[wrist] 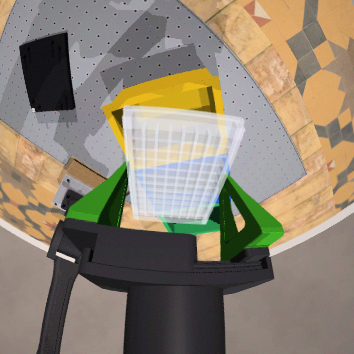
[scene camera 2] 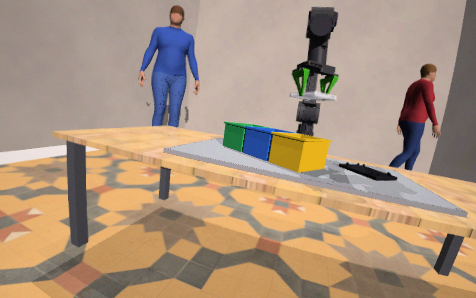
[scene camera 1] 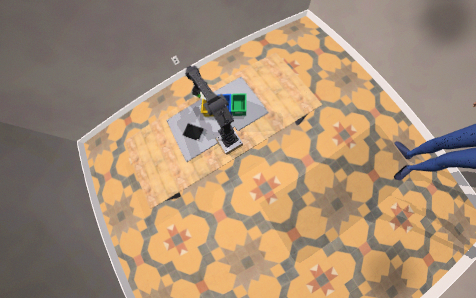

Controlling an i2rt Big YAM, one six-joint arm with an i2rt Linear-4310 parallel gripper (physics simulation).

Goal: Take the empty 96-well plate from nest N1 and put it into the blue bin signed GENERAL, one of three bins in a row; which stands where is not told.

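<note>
My gripper is shut on the clear 96-well plate, its green fingers at two opposite sides. The plate hangs roughly level, well above the bins. In the wrist view it overlaps the yellow bin's opening and the blue bin, which shows through it. The blue bin stands in the middle of the row, between the yellow bin and the green bin. No sign is legible. The black nest holds no plate. In scene camera 1 the arm hides the plate.
The bins and nest stand on a grey perforated board on a wooden table. The nest is beyond the yellow end of the row. A person in blue and one in red stand behind the table.
</note>
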